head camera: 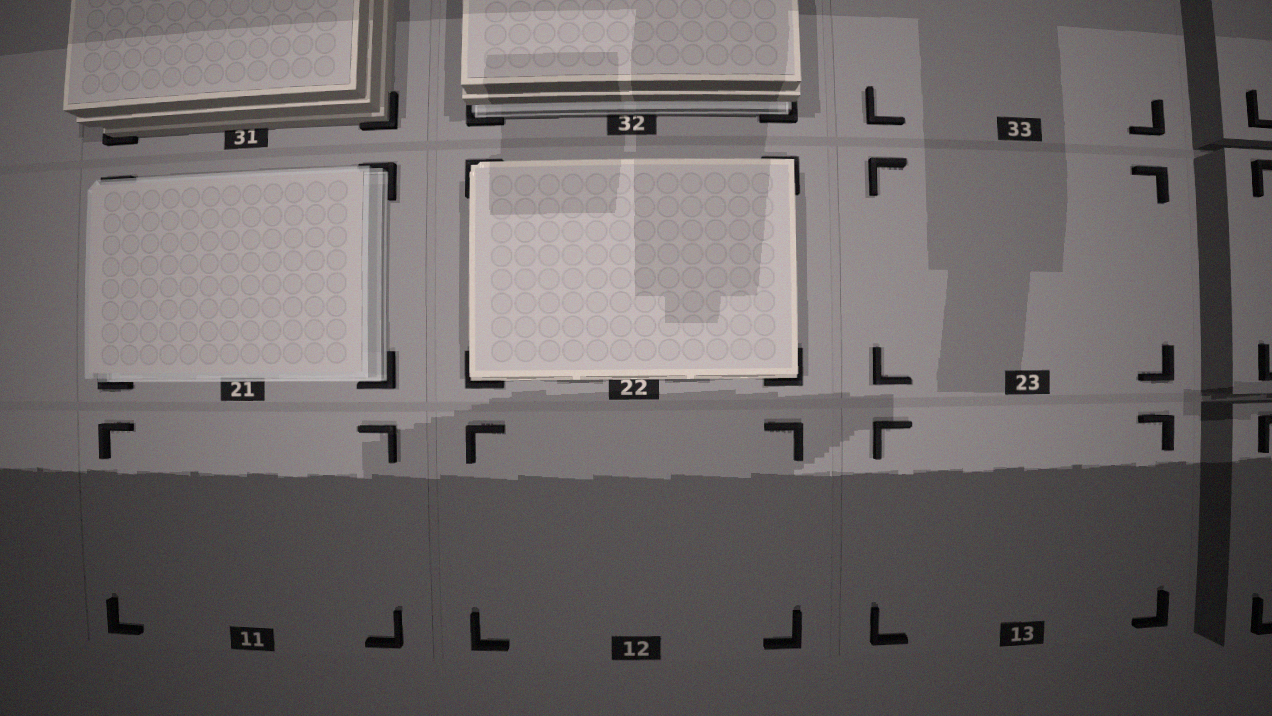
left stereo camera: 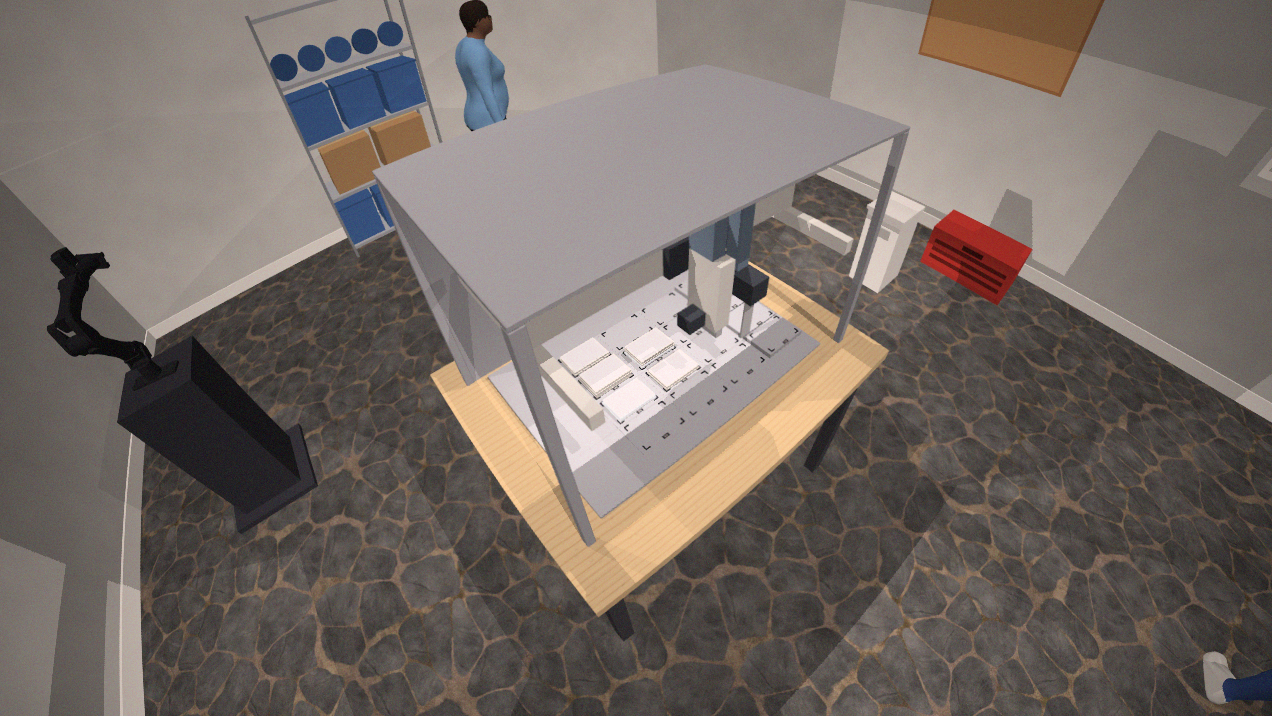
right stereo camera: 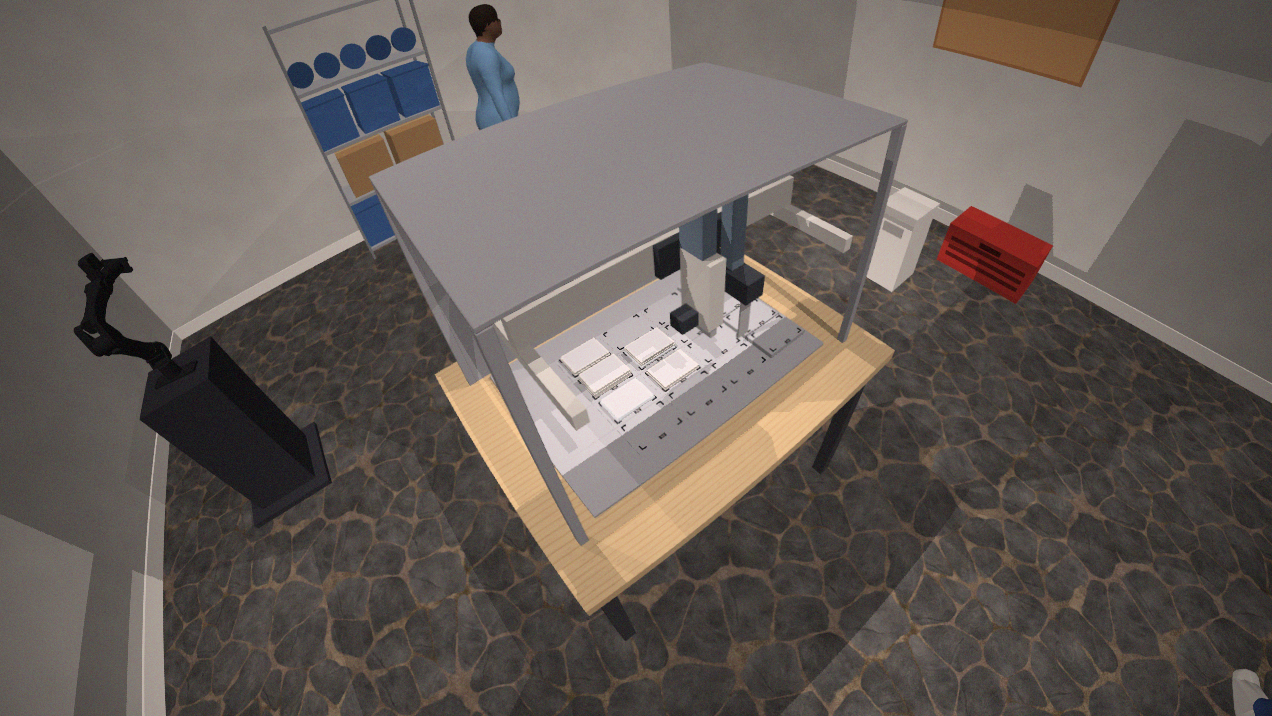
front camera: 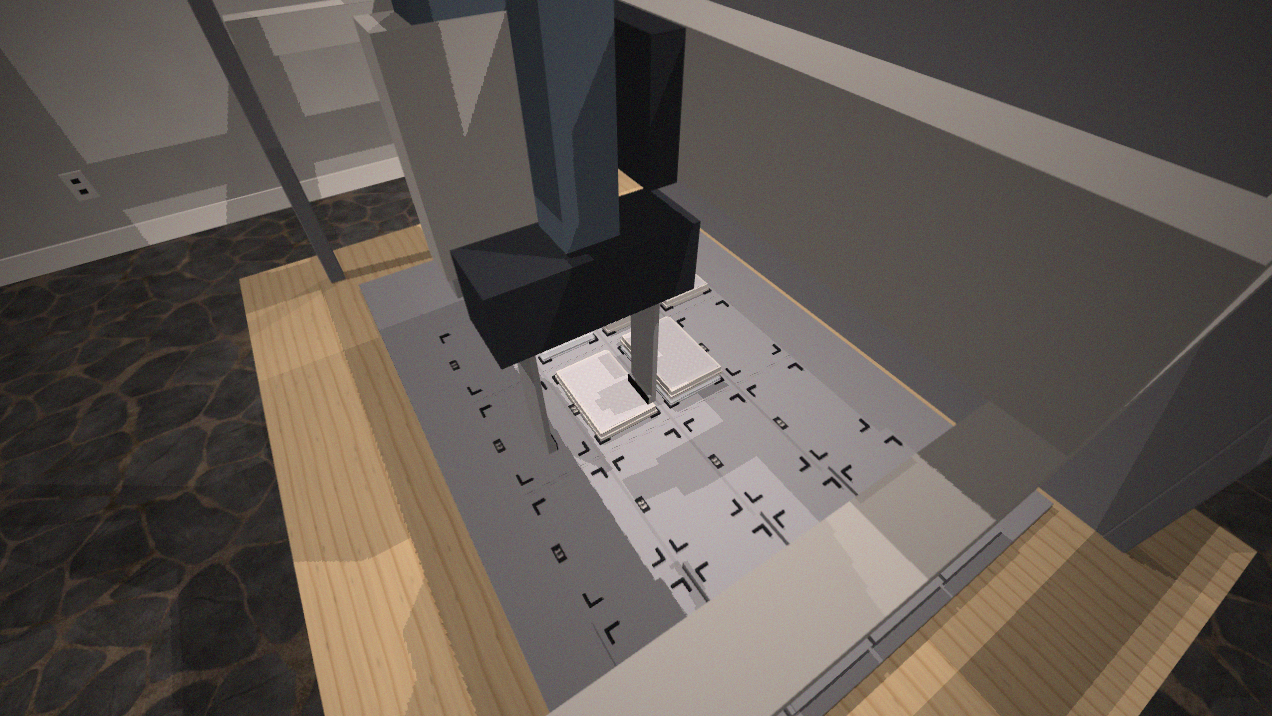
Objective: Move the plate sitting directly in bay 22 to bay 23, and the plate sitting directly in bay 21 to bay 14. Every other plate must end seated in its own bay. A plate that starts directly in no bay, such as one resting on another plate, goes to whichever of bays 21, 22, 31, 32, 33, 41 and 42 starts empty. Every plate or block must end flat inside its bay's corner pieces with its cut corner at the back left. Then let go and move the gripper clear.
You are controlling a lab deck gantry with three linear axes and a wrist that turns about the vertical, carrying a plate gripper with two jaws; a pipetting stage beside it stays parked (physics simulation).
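Observation:
You'd find my gripper in the left stereo camera view, and the right stereo camera view has my gripper in it as well. What the pictures show, along with that gripper, is a roof, a bay 21, a bay 23, a bay 33, a bay 43 and a bay 44.

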